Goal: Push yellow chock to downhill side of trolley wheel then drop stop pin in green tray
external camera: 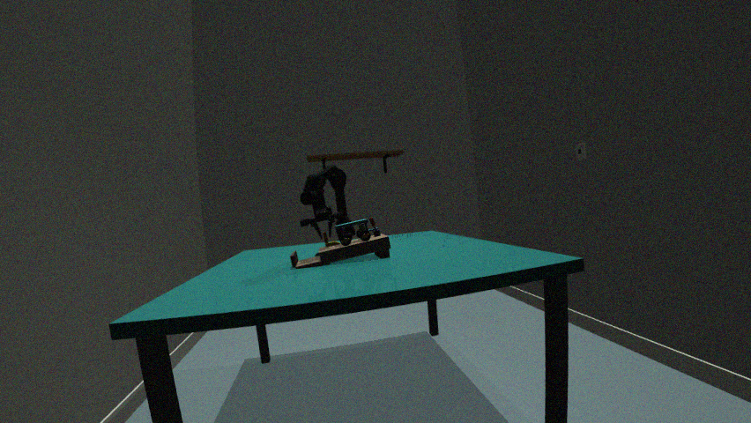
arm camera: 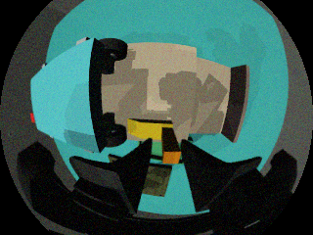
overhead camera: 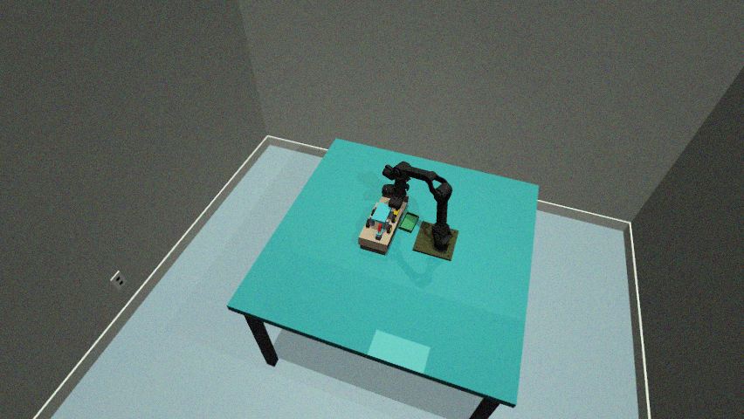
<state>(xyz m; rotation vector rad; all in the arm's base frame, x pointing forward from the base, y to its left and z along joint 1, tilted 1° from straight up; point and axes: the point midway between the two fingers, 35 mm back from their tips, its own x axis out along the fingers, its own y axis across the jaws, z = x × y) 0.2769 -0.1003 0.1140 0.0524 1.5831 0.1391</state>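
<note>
Right now the yellow chock is 20 mm to the left of my gripper tip and 10 mm below it. Round my gripper tip: ramp: 50 mm ahead, 110 mm to the left, 50 mm below; green tray: 70 mm behind, 100 mm below; blue trolley: 50 mm ahead, 120 mm to the left, 20 mm above.
</note>
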